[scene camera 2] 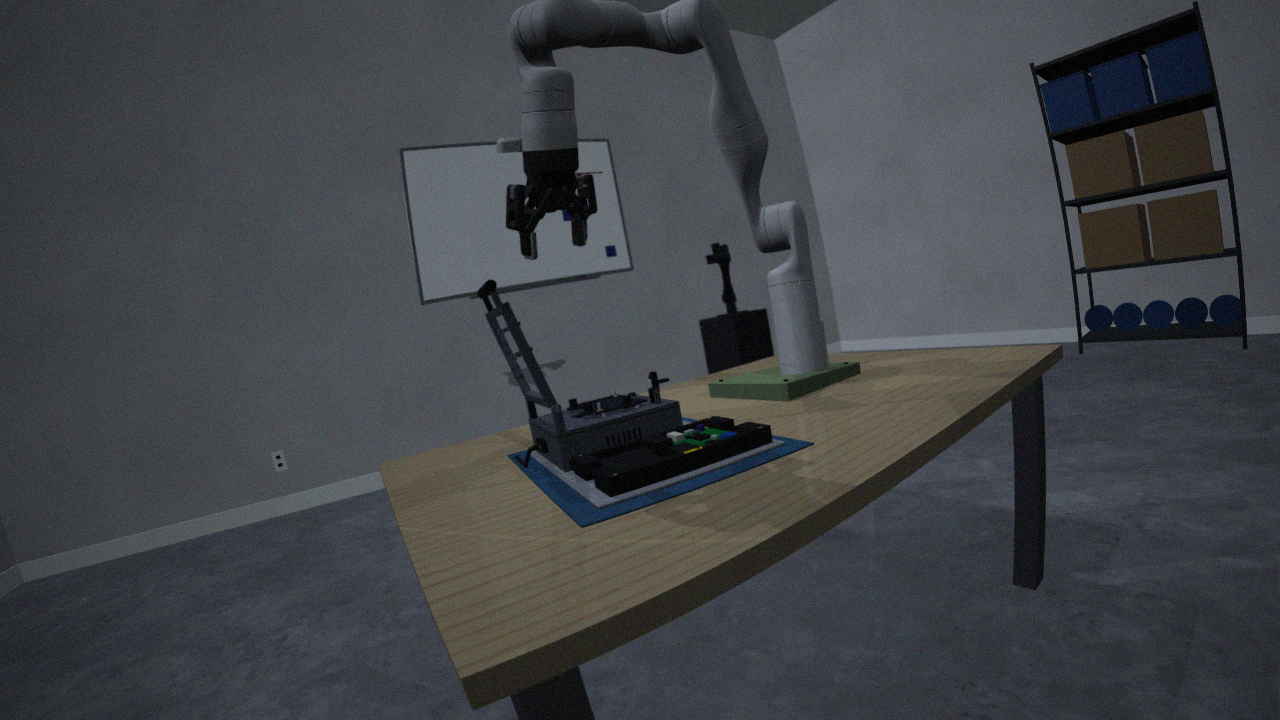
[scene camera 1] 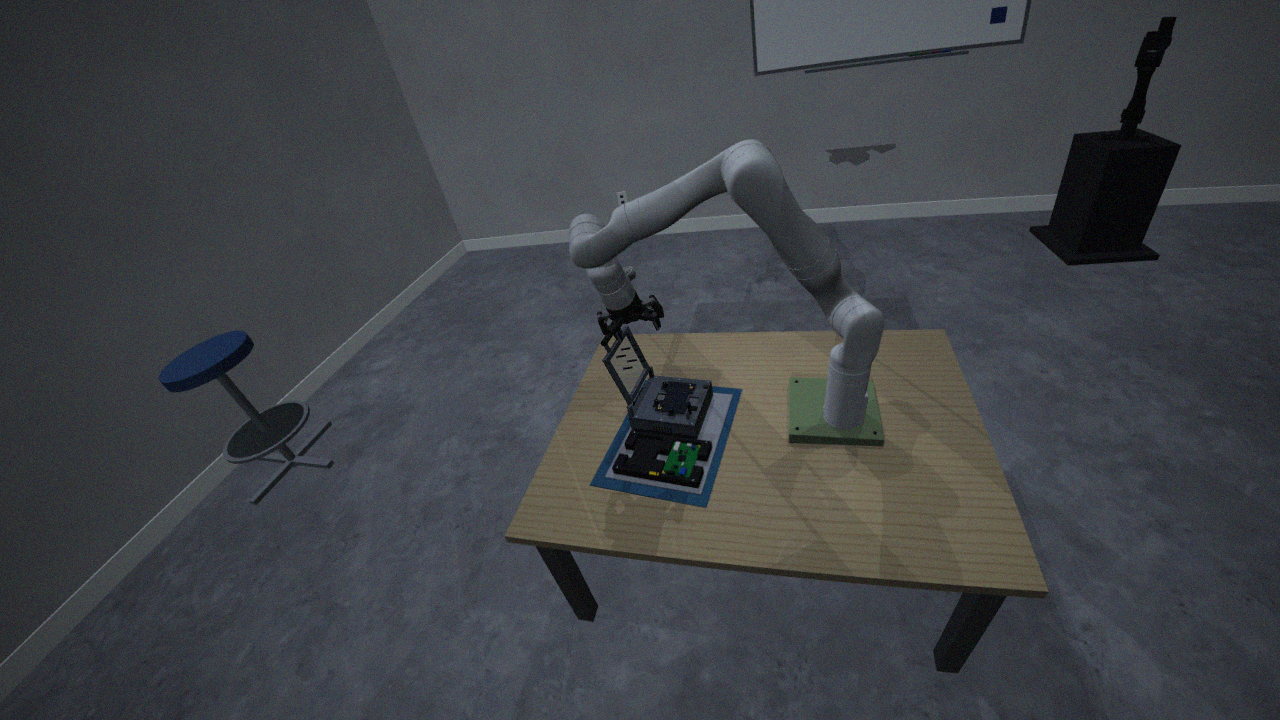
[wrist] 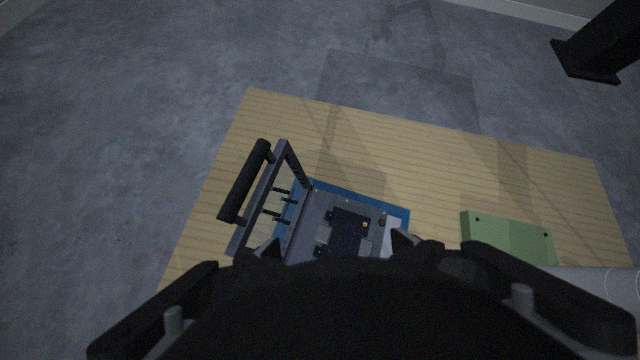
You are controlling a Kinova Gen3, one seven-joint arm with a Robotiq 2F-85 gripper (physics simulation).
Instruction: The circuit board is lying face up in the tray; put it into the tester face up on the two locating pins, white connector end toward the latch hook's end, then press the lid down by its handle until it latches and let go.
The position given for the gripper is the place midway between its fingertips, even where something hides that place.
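Observation:
Open and holding nothing, the gripper [scene camera 2: 555,251] is visible in scene camera 1 [scene camera 1: 639,333] and in the wrist view [wrist: 335,245] too. The scene also has a lid [scene camera 2: 502,321], which appears in scene camera 1 [scene camera 1: 625,362] and in the wrist view [wrist: 274,210] as well. With it there is a green circuit board [scene camera 1: 682,457], visible also in scene camera 2 [scene camera 2: 702,435].

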